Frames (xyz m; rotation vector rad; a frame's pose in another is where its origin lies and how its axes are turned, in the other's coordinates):
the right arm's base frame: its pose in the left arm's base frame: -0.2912 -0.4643 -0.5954 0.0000 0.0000 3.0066
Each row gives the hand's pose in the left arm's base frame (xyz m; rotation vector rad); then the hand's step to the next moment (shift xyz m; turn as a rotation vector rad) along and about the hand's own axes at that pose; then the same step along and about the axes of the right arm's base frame.
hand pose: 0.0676 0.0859 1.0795 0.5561 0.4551 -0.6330
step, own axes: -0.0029 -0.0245 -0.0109 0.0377 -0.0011 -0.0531
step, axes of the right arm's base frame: 0.0193 0.0113 -0.0151 -0.0122 -0.0174 -0.0616
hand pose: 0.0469 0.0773 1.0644 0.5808 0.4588 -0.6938
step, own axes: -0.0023 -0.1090 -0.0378 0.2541 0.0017 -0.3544
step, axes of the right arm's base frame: 0.0791 0.0543 -0.0641 -0.0885 -0.1216 -0.4093
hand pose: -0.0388 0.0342 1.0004 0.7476 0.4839 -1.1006
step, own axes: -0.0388 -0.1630 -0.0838 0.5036 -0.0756 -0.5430
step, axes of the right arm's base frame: 0.1690 -0.0226 -0.0776 -0.1206 -0.0933 -0.7287
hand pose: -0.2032 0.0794 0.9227 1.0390 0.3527 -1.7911
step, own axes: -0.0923 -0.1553 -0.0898 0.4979 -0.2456 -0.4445
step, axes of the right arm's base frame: 0.1014 -0.1739 -0.0138 0.0740 -0.0859 -0.7021
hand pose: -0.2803 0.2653 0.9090 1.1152 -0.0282 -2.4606
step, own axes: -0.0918 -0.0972 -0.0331 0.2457 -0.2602 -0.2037
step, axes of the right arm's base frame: -0.0224 -0.1337 0.0241 0.1166 -0.1559 -0.3629
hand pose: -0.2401 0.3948 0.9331 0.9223 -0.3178 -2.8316
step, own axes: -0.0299 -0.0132 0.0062 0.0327 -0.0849 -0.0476
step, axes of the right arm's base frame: -0.0164 -0.0222 0.0185 0.0132 -0.0669 -0.0768
